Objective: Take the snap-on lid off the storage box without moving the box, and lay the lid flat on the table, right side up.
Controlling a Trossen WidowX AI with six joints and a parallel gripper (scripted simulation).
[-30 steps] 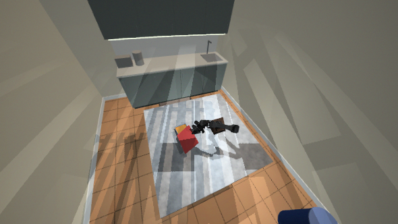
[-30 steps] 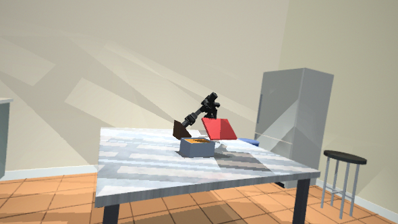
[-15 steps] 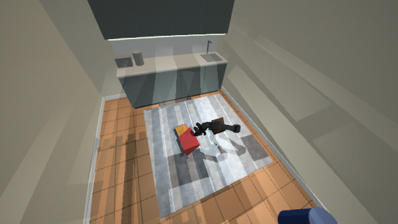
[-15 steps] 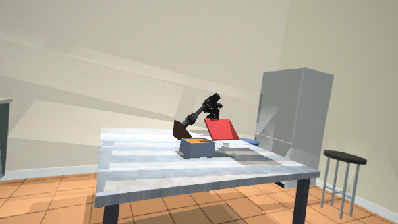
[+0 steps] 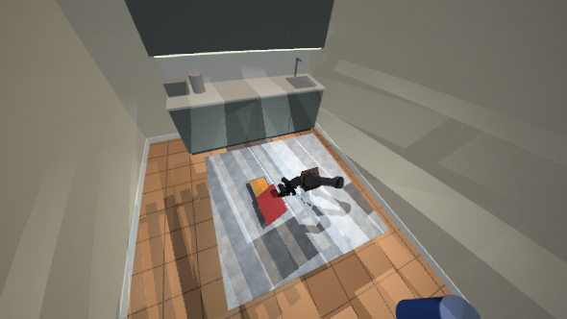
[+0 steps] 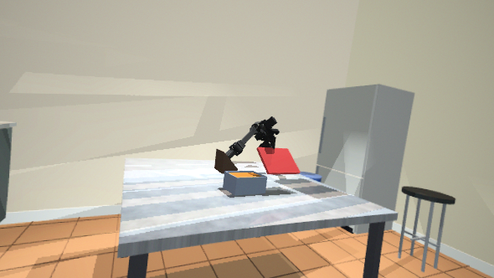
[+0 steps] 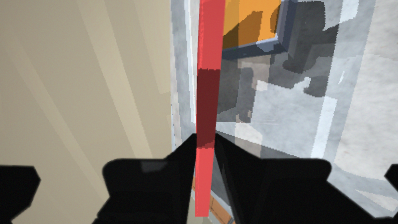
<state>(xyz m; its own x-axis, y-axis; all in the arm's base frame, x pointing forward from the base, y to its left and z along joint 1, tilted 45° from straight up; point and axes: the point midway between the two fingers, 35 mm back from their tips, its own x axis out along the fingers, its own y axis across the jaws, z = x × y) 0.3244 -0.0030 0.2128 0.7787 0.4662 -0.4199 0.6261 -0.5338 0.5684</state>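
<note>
Right now my gripper tip is 70 mm short of the red lid and 50 mm above it. Round my gripper tip: grey storage box (220 mm to the right, 180 mm below, 70 mm ahead).
</note>
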